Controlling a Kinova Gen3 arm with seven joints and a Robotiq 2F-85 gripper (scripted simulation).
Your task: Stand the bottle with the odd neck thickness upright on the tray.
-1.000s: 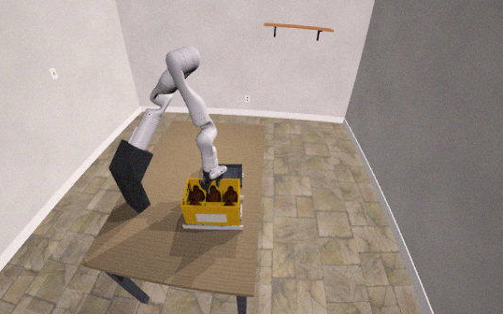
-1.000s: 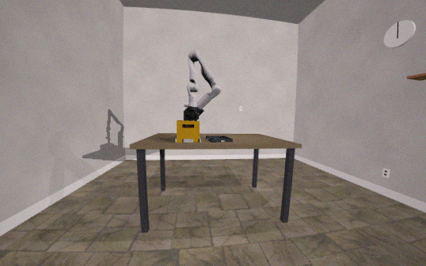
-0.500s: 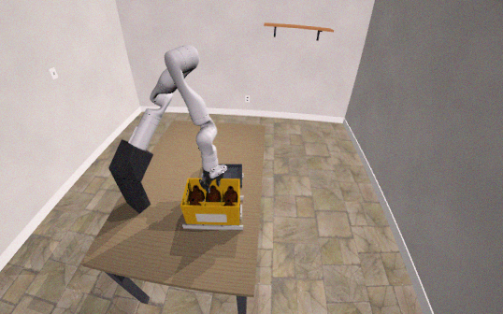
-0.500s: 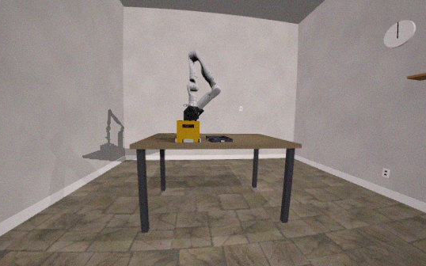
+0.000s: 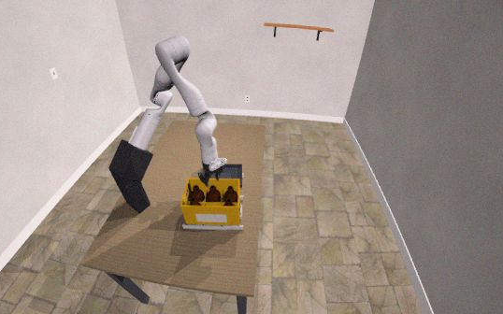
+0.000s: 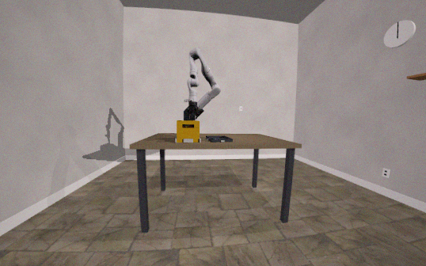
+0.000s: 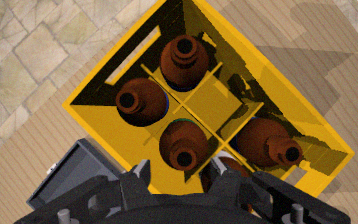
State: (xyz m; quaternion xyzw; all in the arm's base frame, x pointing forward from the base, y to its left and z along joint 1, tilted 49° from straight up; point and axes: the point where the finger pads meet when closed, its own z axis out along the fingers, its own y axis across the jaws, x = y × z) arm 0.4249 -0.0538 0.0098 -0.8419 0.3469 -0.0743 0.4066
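The yellow crate lies 10 mm ahead of my hand, 50 mm to the right of it and 120 mm below it. Also, from my hand: dark grey tray: 20 mm behind, 240 mm to the left, 190 mm below.
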